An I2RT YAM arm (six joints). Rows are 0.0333 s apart.
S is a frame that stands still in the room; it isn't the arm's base.
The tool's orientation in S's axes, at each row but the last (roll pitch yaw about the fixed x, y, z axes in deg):
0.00 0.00 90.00
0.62 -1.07 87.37
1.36 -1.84 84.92
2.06 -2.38 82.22
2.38 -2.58 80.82
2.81 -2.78 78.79
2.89 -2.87 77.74
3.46 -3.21 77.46
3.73 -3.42 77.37
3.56 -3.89 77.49
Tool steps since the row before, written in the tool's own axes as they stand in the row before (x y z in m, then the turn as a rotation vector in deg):
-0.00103 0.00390 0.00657 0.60 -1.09 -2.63
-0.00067 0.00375 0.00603 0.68 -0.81 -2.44
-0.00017 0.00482 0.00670 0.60 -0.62 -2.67
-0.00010 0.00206 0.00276 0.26 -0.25 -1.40
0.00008 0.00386 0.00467 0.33 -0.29 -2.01
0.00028 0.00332 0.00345 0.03 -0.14 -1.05
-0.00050 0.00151 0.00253 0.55 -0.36 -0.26
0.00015 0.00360 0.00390 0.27 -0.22 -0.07
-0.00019 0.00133 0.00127 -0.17 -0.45 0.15
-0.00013 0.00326 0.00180 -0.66 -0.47 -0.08
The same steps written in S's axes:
-0.00390 -0.00103 0.00657 1.09 0.60 -2.63
-0.00372 -0.00061 0.00606 0.82 0.69 -2.44
-0.00468 0.00003 0.00680 0.62 0.63 -2.66
-0.00197 0.00005 0.00283 0.24 0.29 -1.40
-0.00364 0.00045 0.00482 0.27 0.38 -2.00
-0.00307 0.00071 0.00362 0.10 0.06 -1.05
-0.00148 -0.00032 0.00257 0.46 0.48 -0.25
-0.00330 0.00065 0.00411 0.27 0.22 -0.07
-0.00127 0.00001 0.00134 0.41 -0.27 0.11
-0.00312 0.00042 0.00199 0.31 -0.74 -0.15

